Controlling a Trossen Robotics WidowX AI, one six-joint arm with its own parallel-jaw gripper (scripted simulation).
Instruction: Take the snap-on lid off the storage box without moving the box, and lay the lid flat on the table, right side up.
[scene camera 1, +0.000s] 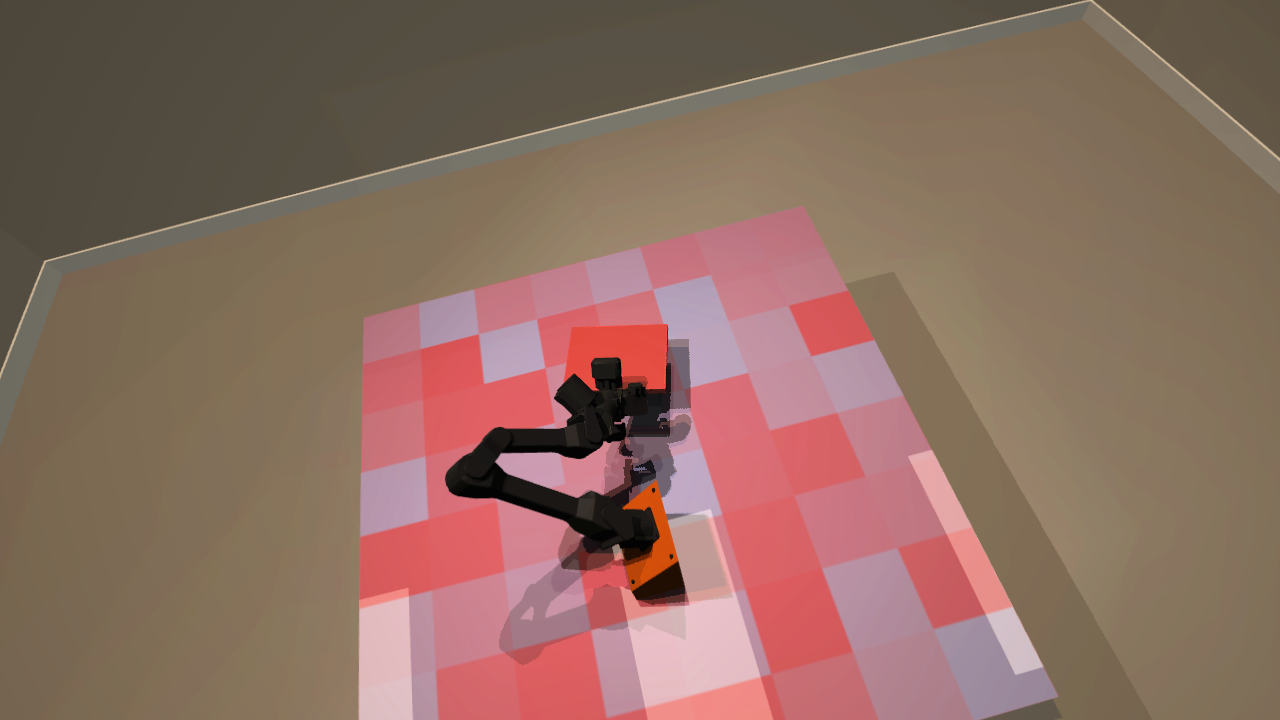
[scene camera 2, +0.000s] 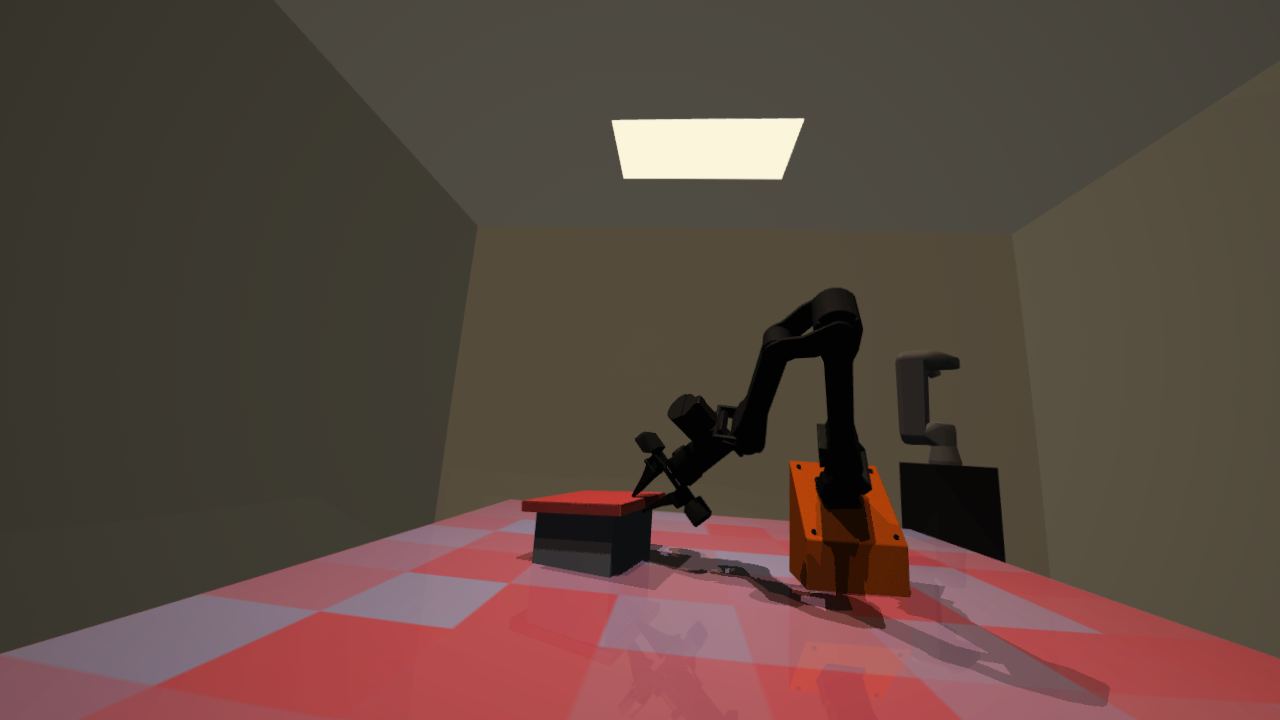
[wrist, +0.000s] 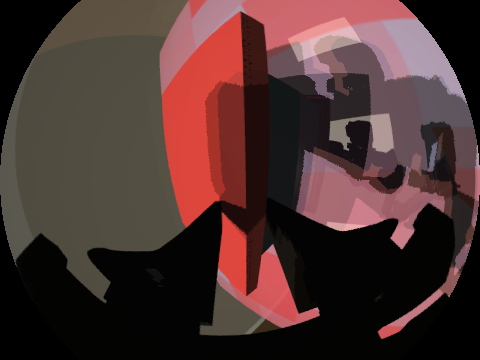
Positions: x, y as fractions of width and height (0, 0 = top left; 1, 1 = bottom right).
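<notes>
My gripper appears in the wrist view (wrist: 0.51, 0.57). Red lid: visible in scene camera 1 (scene camera 1: 0.50, 0.49), scene camera 2 (scene camera 2: 0.48, 0.70) and the wrist view (wrist: 0.45, 0.30). A storage box is visible at (scene camera 2: 0.47, 0.76) and at (wrist: 0.59, 0.33).
</notes>
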